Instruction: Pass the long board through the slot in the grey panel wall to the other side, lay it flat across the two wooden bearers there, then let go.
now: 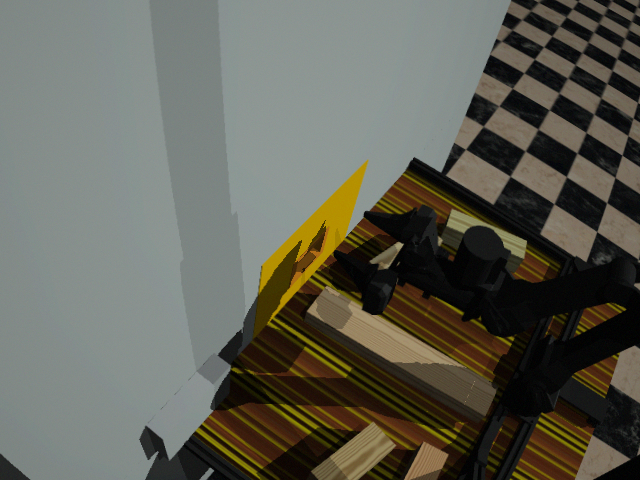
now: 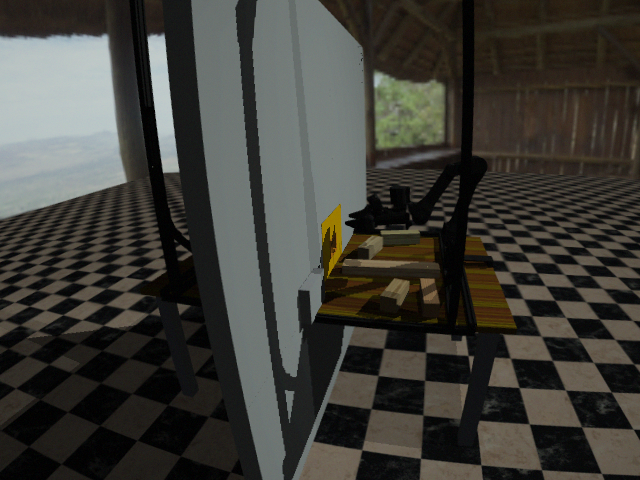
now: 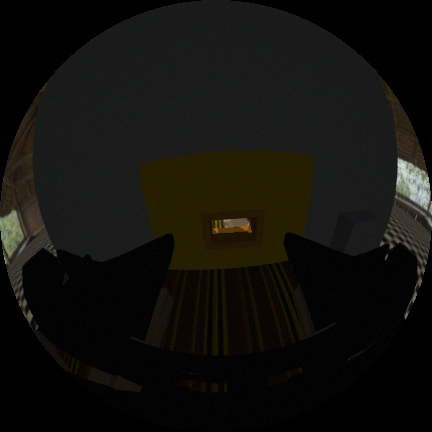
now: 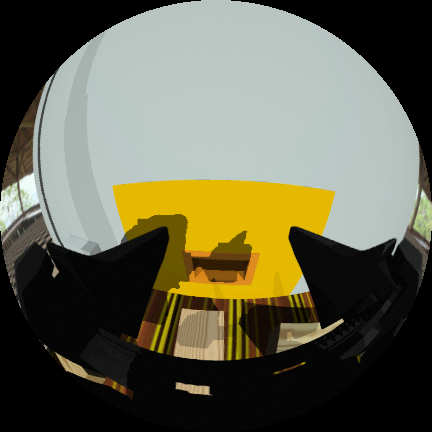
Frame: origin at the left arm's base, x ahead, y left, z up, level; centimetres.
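Seen in the pictures: left gripper, fingertip midpoint: (image 3: 230, 239); right gripper, fingertip midpoint: (image 1: 349, 232) (image 2: 346, 219) (image 4: 230, 232); right arm's base at its link origin: (image 1: 523, 401).
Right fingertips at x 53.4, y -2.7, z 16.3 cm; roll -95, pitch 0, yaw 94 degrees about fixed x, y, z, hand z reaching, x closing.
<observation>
Offsets run from my right fingertips to a thing's top centre. "pt": to the spot under its first point.
The long board @(dx +15.9, dy -2.3, dz -15.0 cm) (image 1: 392, 346) (image 2: 390, 267) (image 4: 200, 335) lies flat on the table, its near end facing the grey panel wall (image 1: 103, 155) (image 2: 336, 129) (image 3: 215, 90) (image 4: 225, 100). The slot's orange-brown frame @(pt dx -10.3, dy -0.7, dz -12.5 cm) (image 3: 232, 245) (image 4: 254, 270) sits in a yellow panel @(pt dx -5.0, dy +5.4, dz -3.8 cm) (image 1: 336, 211) (image 3: 225, 180) (image 4: 225, 205). My right gripper (image 1: 351, 233) (image 2: 347, 219) (image 4: 230, 232) is open and empty, raised beside the board's wall end. My left gripper (image 3: 230, 239) is open and empty across the wall, facing the slot. Two pale pieces, likely the bearers @(pt dx -22.8, dy +10.0, dz -16.0 cm) (image 3: 159, 320) @(dx -31.4, dy -12.0, dz -14.4 cm) (image 3: 303, 310), show in part behind its fingers; the rest is hidden and dark.
One short wood block @(dx +6.4, dy +14.4, dz -13.2 cm) (image 1: 387, 256) (image 2: 370, 246) (image 4: 300, 332) lies near my right gripper, another @(dx +17.0, dy +29.4, dz -13.5 cm) (image 1: 516, 248) (image 2: 400, 237) behind it. Two more blocks @(dx +19.2, dy -23.1, dz -13.5 cm) (image 2: 394, 295) @(dx +29.1, dy -22.4, dz -13.8 cm) (image 2: 429, 297) lie on the board's other side. A grey box-like piece @(pt dx -2.5, dy -32.3, dz -8.2 cm) (image 1: 191, 403) (image 2: 312, 286) juts from the wall by the table edge.
</observation>
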